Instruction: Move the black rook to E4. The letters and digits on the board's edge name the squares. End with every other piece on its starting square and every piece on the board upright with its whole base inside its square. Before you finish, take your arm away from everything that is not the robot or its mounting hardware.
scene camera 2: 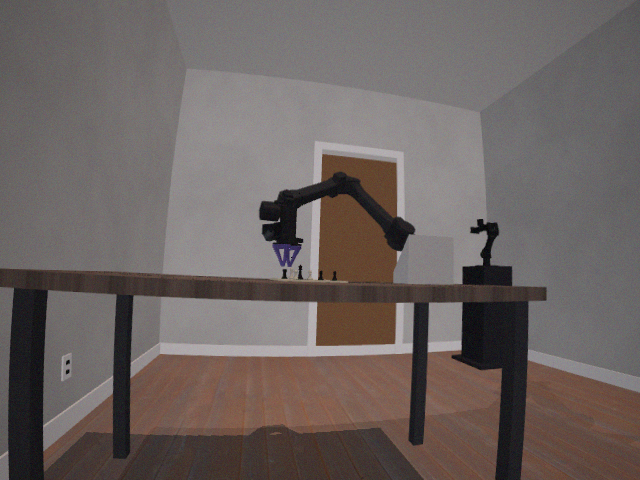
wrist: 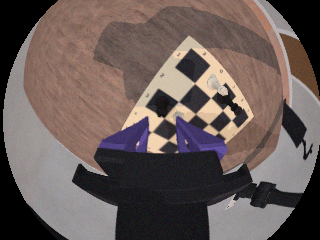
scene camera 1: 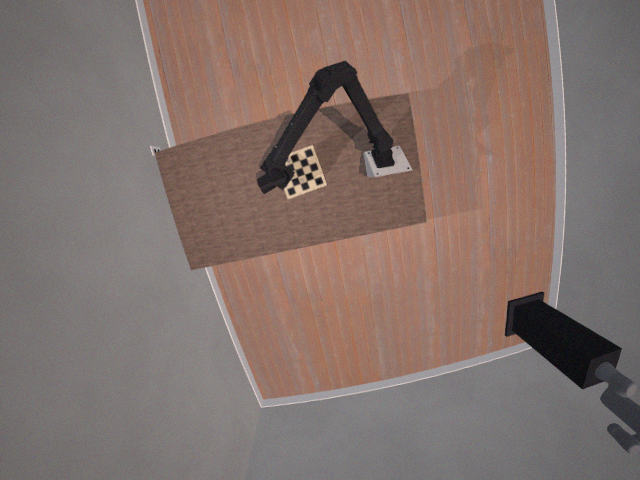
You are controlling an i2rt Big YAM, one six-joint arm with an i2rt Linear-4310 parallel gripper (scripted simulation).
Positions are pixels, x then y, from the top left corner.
Scene:
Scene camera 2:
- gripper: 286,266
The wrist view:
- gripper: 162,120
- chessboard: 183,78
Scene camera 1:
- chessboard: 307,163

